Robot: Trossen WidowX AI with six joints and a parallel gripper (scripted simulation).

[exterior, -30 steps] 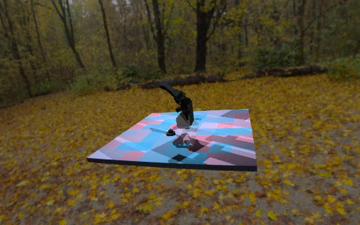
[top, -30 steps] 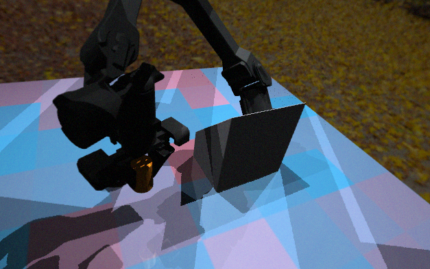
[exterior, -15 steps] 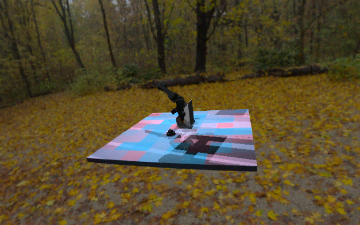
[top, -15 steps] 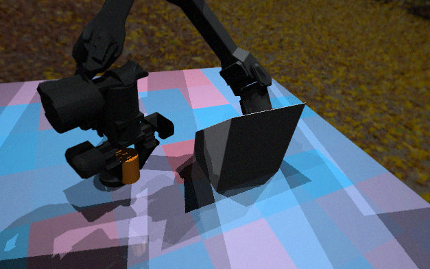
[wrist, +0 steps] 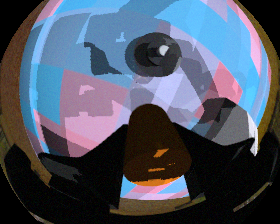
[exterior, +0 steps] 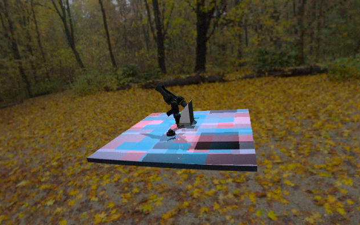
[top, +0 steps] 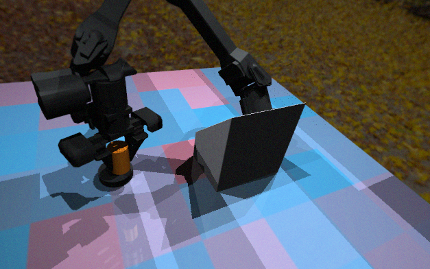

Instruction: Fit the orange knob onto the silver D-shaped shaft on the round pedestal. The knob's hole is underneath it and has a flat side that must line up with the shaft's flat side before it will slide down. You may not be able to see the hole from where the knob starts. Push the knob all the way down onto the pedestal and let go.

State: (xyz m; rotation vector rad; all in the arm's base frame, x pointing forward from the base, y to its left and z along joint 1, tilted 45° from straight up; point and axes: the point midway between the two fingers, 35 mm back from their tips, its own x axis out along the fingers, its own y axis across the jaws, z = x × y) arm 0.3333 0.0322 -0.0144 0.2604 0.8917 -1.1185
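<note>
Right now my gripper tip is 20 mm short of the round pedestal, 80 mm to the left of it and 80 mm above it. The rest, counted from my gripper tip: orange knob 40 mm above.
</note>
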